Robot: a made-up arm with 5 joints.
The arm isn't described. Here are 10 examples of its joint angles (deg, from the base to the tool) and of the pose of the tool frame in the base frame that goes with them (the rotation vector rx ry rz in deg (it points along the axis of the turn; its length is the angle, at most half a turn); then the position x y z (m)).
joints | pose
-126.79 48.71 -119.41 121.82 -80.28 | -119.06 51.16 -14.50 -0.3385 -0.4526 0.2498
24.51 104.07 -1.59 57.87 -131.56 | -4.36 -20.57 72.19 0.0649 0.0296 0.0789
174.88 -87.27 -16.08 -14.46 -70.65 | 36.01 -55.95 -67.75 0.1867 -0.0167 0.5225
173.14 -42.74 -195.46 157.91 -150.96 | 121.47 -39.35 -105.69 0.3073 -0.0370 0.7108
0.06 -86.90 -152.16 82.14 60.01 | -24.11 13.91 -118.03 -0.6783 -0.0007 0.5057
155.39 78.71 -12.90 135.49 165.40 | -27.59 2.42 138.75 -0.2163 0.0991 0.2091
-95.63 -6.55 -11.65 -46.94 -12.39 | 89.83 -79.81 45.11 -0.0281 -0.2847 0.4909
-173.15 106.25 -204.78 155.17 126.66 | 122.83 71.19 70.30 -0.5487 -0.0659 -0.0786
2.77 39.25 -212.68 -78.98 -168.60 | -5.46 -72.37 12.23 0.1820 0.0088 0.6382
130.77 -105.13 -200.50 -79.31 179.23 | -151.58 68.22 33.31 0.2987 -0.3464 -0.0726
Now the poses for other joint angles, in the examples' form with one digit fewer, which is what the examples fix.
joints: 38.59 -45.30 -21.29 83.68 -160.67
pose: 27.5 -162.3 12.0 0.004 0.004 0.382
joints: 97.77 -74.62 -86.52 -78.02 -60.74
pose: 14.2 74.7 -126.9 0.072 -0.525 0.579
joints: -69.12 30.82 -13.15 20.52 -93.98
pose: -138.7 -30.6 7.2 0.100 -0.262 0.167
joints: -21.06 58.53 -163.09 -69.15 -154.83
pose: 2.5 5.8 4.1 0.496 -0.191 0.573
